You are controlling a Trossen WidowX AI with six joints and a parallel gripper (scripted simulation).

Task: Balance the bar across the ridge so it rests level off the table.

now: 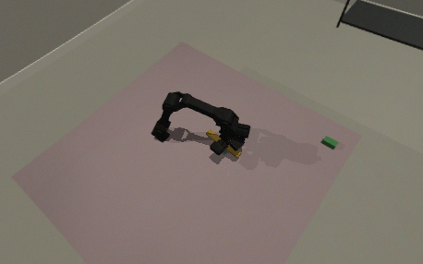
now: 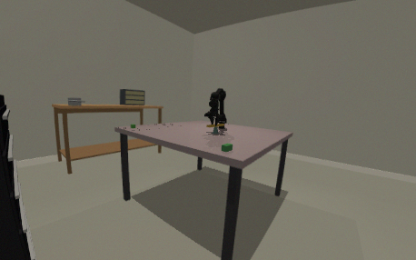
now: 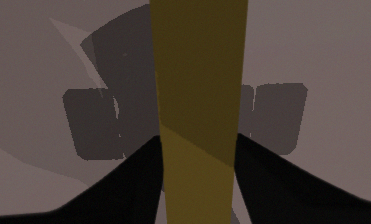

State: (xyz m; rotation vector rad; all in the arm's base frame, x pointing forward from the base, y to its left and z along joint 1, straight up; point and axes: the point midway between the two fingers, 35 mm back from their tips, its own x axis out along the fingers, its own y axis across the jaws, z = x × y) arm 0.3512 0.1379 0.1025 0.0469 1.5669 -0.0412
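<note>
Now: gripper tip 30 mm past the yellow bar. The rest, counted from my gripper tip: small green block 640 mm to the right, 390 mm ahead, 50 mm below.
</note>
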